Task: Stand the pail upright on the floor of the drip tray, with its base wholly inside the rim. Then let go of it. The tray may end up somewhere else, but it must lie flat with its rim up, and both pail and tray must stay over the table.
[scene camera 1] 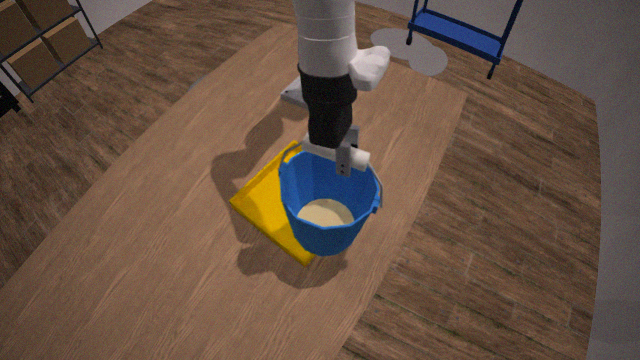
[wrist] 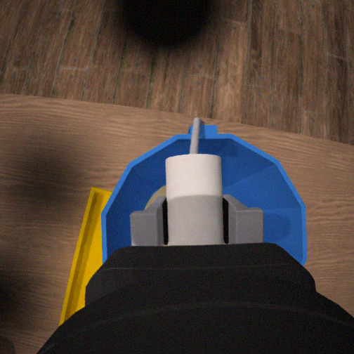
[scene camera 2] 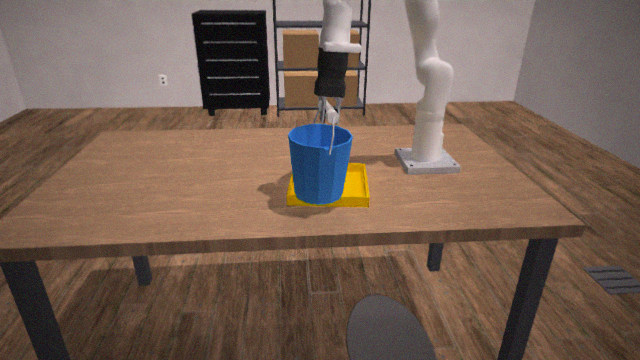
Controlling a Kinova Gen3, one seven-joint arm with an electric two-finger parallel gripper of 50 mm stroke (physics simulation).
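Places are measured from the arm's base along level axes (x left, y ahead, z down), in metres.
Pixels of known places: gripper, fingertip midpoint: [scene camera 1: 347, 166] [scene camera 2: 329, 122]; arm's base, link origin: [scene camera 2: 424, 157].
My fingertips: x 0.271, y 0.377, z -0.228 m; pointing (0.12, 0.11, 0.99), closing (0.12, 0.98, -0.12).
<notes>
Ahead of a thing's pixels: the offset from my fingertips to its top centre. "spot": to the spot under its first point. Level surfaces: height alone.
The blue pail {spot: dx +0.012, dy +0.091, dz +0.115 m} [scene camera 1: 325, 242] [scene camera 2: 320, 170] [wrist: 265, 185] looks about upright, with a pale round patch on its inner bottom. The yellow drip tray {dx -0.121, dy -0.019, dz +0.219 m} [scene camera 1: 265, 200] [scene camera 2: 357, 182] [wrist: 85, 255] lies flat, rim up. The pail's base overlaps the tray's near wall in the second scene view and covers the tray's right part in the first. I cannot tell whether the base touches the tray or its rim. My gripper [scene camera 1: 348, 156] [scene camera 2: 330, 111] [wrist: 194, 212] is shut on the white grip {dx -0.022, dy +0.000, dz -0.041 m} [scene camera 1: 361, 159] [scene camera 2: 331, 116] [wrist: 194, 175] of the pail's raised wire handle, above the opening.
The wooden table {dz +0.252 m} [scene camera 1: 150, 225] [scene camera 2: 150, 200] [wrist: 40, 150] has its long edge to the right of the pail in the first scene view. The arm's grey base plate [scene camera 1: 295, 93] [scene camera 2: 432, 166] is bolted behind the tray. A black cabinet [scene camera 2: 232, 60] stands beyond the table.
</notes>
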